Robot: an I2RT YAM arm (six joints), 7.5 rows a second.
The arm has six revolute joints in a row. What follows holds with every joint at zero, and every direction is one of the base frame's. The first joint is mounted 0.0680 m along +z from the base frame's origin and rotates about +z. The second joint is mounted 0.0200 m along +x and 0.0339 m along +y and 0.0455 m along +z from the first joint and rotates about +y. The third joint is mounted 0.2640 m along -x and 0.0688 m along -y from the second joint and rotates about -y. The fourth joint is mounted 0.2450 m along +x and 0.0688 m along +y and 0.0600 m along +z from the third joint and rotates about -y. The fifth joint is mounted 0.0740 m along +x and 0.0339 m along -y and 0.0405 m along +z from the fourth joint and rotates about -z. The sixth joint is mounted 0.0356 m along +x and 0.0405 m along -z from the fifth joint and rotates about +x. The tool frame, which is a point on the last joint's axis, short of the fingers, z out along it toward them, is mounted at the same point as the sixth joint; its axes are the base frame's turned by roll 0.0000, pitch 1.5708 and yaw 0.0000 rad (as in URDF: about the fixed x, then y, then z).
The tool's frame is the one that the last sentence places.
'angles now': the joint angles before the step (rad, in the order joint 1, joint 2, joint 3, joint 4, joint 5, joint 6). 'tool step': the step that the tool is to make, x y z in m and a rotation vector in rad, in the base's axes. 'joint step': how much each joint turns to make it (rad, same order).
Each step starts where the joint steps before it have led.
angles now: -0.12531 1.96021 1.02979 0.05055 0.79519 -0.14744
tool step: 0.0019 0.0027 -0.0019 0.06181 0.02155 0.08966
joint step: 0.00065 -0.00006 -0.00002 -0.00036 -0.10192 -0.04245
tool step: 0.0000 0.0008 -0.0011 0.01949 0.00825 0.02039
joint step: 0.00012 0.00068 0.00021 -0.00686 -0.02701 -0.00522
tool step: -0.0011 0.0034 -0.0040 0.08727 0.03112 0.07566
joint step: -0.00006 -0.00023 0.00003 -0.03608 -0.11182 -0.01036
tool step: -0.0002 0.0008 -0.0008 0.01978 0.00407 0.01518
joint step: 0.00007 -0.00003 -0.00033 -0.00583 -0.02436 -0.00069
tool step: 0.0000 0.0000 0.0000 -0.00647 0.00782 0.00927
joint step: 0.00003 0.00003 0.00002 -0.00002 0.00040 -0.01371
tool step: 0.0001 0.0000 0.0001 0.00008 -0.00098 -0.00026
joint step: 0.00003 -0.00002 0.00023 0.00050 0.00001 0.00041
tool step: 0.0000 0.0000 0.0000 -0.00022 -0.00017 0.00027
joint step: 0.00000 -0.00004 -0.00018 0.00054 0.00000 -0.00039
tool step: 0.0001 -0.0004 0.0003 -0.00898 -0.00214 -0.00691
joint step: -0.00013 0.00017 -0.00002 0.00329 0.01099 0.00027
